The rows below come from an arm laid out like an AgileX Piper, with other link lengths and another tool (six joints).
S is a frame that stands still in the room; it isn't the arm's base.
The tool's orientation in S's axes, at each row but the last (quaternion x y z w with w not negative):
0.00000 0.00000 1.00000 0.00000
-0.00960 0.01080 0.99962 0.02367
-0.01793 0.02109 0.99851 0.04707
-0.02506 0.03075 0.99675 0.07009
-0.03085 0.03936 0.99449 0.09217
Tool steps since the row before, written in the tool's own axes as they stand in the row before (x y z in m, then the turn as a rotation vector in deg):
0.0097 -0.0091 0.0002 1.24 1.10 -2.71
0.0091 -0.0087 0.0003 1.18 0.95 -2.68
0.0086 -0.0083 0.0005 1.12 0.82 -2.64
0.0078 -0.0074 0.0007 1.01 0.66 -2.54
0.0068 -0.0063 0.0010 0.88 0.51 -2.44
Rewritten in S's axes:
-0.0097 0.0091 0.0002 -1.24 -1.10 -2.71
-0.0087 0.0091 -0.0001 -1.17 -0.95 -2.68
-0.0078 0.0091 -0.0002 -1.10 -0.83 -2.65
-0.0067 0.0084 -0.0002 -0.98 -0.68 -2.55
-0.0056 0.0075 0.0001 -0.83 -0.55 -2.45

